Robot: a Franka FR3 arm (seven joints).
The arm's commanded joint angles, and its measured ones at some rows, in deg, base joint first. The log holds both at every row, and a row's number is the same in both.
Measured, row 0:
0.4, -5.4, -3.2, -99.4, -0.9, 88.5, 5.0
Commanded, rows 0 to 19:
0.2, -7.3, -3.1, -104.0, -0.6, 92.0, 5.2
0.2, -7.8, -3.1, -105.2, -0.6, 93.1, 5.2
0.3, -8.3, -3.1, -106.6, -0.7, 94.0, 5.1
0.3, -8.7, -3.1, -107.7, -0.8, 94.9, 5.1
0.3, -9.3, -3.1, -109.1, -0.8, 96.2, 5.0
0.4, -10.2, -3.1, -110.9, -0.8, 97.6, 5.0
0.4, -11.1, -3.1, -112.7, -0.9, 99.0, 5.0
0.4, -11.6, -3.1, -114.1, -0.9, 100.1, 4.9
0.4, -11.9, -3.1, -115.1, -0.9, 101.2, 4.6
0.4, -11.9, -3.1, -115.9, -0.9, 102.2, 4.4
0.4, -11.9, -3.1, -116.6, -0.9, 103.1, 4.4
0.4, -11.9, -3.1, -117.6, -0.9, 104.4, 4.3
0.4, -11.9, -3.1, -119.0, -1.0, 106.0, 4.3
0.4, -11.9, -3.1, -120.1, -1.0, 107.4, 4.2
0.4, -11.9, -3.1, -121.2, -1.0, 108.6, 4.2
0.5, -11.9, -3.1, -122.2, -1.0, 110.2, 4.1
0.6, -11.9, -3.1, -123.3, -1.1, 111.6, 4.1
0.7, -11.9, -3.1, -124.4, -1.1, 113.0, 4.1
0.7, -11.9, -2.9, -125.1, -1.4, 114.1, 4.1
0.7, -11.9, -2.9, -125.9, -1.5, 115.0, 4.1
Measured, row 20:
0.5, -9.8, -3.1, -121.5, -1.0, 110.9, 4.6
